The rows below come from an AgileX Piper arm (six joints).
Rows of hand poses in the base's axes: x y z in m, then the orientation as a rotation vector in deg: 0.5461, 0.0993, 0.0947, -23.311, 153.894, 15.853; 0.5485, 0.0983, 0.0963, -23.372, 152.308, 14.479; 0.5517, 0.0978, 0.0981, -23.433, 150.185, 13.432; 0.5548, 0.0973, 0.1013, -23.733, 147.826, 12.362; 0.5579, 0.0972, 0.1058, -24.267, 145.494, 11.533; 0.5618, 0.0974, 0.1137, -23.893, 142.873, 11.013; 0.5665, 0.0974, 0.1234, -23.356, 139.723, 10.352; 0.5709, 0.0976, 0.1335, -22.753, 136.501, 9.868; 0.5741, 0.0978, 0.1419, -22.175, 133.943, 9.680; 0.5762, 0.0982, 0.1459, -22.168, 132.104, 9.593; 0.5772, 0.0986, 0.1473, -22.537, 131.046, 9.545; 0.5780, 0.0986, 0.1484, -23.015, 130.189, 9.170; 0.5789, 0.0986, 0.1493, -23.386, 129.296, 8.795; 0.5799, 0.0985, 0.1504, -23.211, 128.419, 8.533; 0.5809, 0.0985, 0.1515, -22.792, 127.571, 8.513
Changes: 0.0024, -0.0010, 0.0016, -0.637, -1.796, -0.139; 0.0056, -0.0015, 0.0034, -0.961, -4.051, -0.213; 0.0087, -0.0020, 0.0066, -1.311, -6.523, -0.109; 0.0118, -0.0021, 0.0111, -1.550, -8.909, 0.212; 0.0157, -0.0019, 0.0190, -1.370, -11.578, -0.068; 0.0204, -0.0019, 0.0287, -1.171, -14.798, -0.477; 0.0248, -0.0017, 0.0388, -0.824, -18.061, -0.907; 0.0280, -0.0015, 0.0472, -0.385, -20.623, -1.294; 0.0301, -0.0011, 0.0512, -0.106, -22.433, -1.250; 0.0311, -0.0007, 0.0526, -0.011, -23.452, -0.932; 0.0319, -0.0007, 0.0537, -0.223, -24.325, -0.588; 0.0328, -0.0007, 0.0546, -0.411, -25.237, -0.323; 0.0338, -0.0008, 0.0557, -0.418, -26.150, -0.468; 0.0348, -0.0008, 0.0568, -0.200, -27.008, -0.765
